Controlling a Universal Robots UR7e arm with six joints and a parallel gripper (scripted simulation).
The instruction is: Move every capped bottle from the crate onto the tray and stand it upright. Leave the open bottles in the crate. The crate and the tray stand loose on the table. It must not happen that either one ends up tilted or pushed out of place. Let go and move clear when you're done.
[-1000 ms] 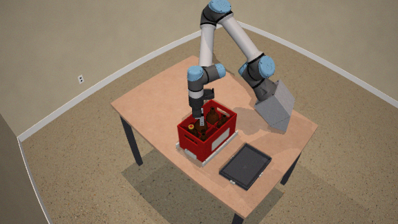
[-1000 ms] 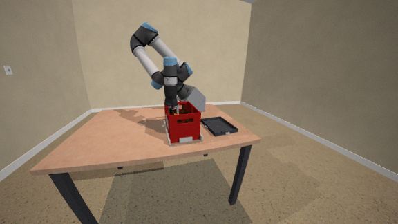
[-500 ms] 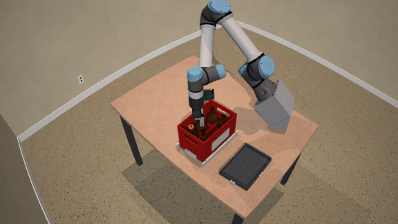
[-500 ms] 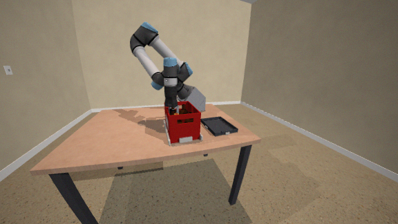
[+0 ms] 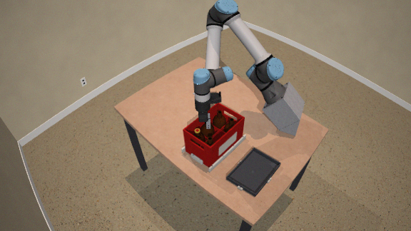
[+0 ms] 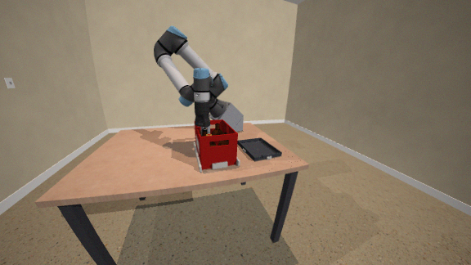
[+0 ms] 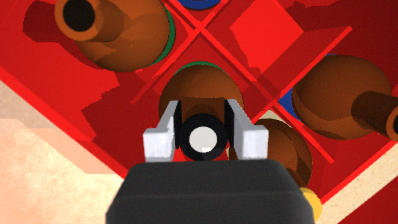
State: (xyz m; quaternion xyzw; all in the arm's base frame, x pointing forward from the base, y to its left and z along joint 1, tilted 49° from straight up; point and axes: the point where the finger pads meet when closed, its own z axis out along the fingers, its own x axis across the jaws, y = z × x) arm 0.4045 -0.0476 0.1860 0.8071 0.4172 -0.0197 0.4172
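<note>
Now: hand 60 mm above the white-capped bottle. From my hand the other things lie so: dark tray (330 mm to the left, 130 mm below); then red crate (40 mm to the left, 60 mm below).
</note>
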